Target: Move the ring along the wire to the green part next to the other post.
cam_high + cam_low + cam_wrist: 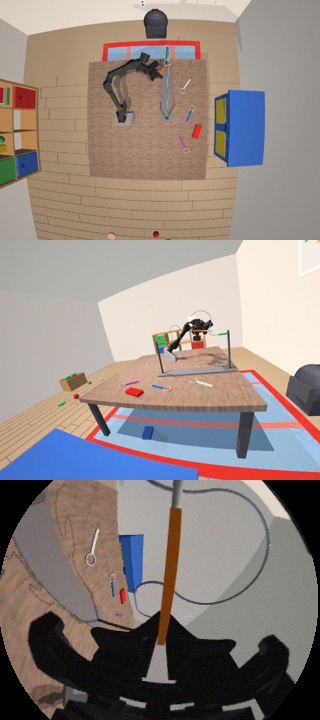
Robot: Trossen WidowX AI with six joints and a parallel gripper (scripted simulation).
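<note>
Now: the orange-handled ring 90 mm to the left of my gripper tip, 20 mm ahead of it and 10 mm below it. Round my gripper tip: red block 440 mm to the right, 350 mm ahead, 330 mm below; white-handled ring 340 mm below, 230 mm ahead, 20 mm to the left; blue-handled ring 340 mm below, 290 mm ahead, 240 mm to the right.
</note>
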